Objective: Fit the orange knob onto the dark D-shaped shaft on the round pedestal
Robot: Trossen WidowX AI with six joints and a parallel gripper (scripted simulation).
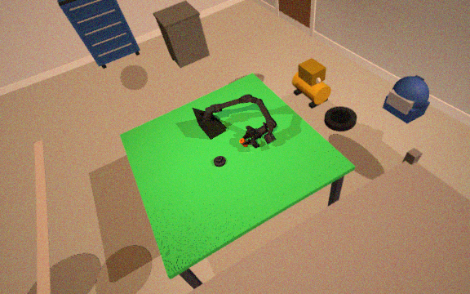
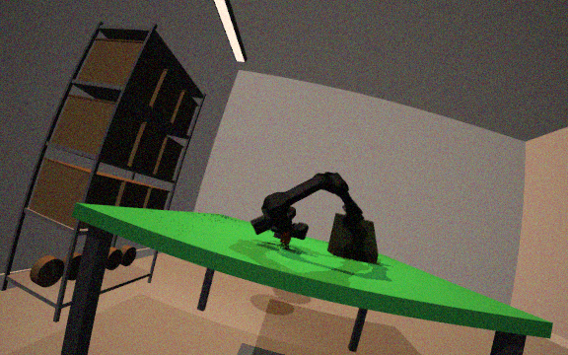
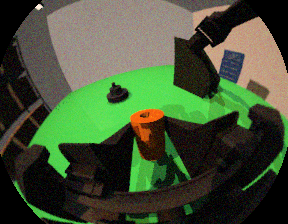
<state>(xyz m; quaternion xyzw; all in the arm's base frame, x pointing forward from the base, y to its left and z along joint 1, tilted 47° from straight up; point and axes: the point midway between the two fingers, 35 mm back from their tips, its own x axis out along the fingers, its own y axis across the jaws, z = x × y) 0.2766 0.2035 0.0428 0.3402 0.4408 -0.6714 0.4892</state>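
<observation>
My gripper tip is now 1 cm to the right of the orange knob and 1 cm above it. Round my gripper tip: short shaft: 3 cm ahead, 21 cm to the right, 2 cm below.
</observation>
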